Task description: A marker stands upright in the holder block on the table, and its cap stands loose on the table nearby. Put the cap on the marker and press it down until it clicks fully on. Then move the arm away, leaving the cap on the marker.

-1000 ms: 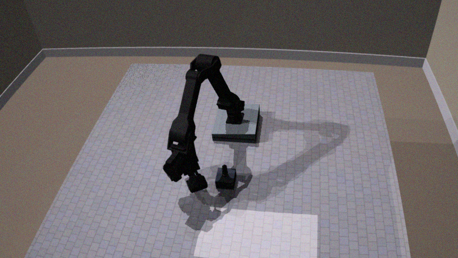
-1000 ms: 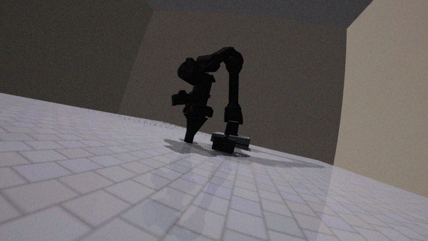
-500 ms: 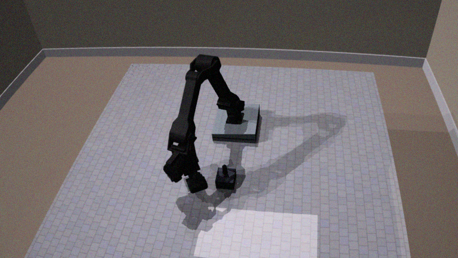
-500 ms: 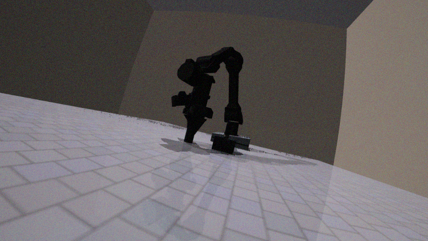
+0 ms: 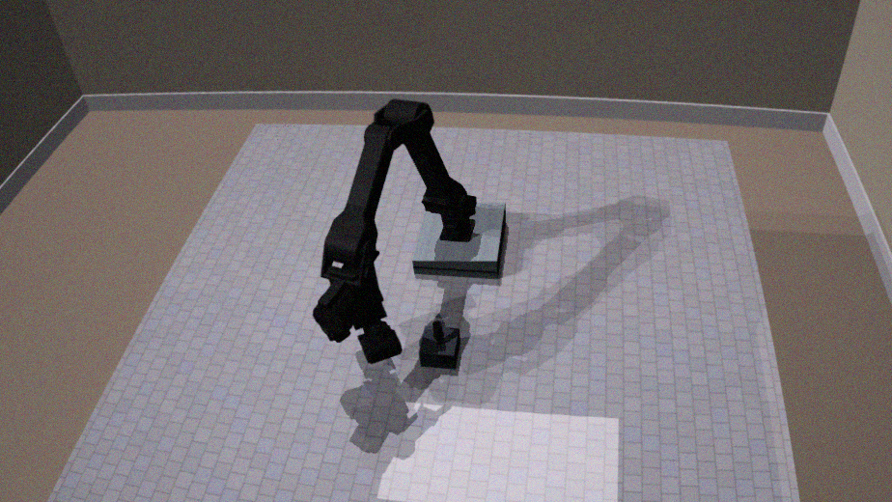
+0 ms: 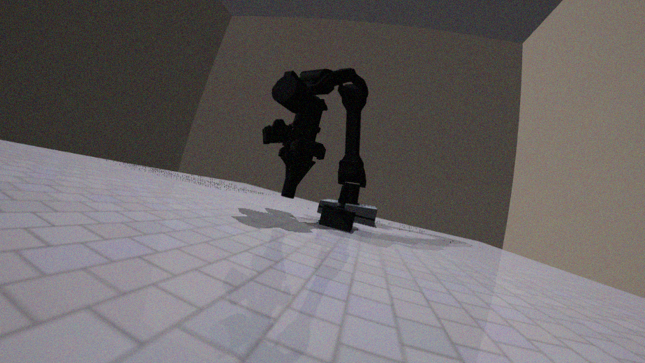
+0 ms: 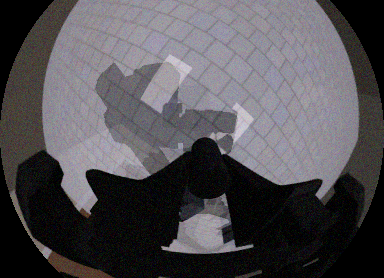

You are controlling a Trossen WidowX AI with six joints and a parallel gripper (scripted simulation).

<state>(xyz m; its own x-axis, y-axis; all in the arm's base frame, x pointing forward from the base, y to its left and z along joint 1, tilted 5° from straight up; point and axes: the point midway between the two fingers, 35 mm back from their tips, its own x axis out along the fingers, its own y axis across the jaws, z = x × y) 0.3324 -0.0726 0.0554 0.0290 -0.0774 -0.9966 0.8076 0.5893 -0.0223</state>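
My gripper tip is now 11 cm to the right of the holder block, 4 cm past it and 3 cm above it. Round my gripper tip: marker cap: 1 cm above.
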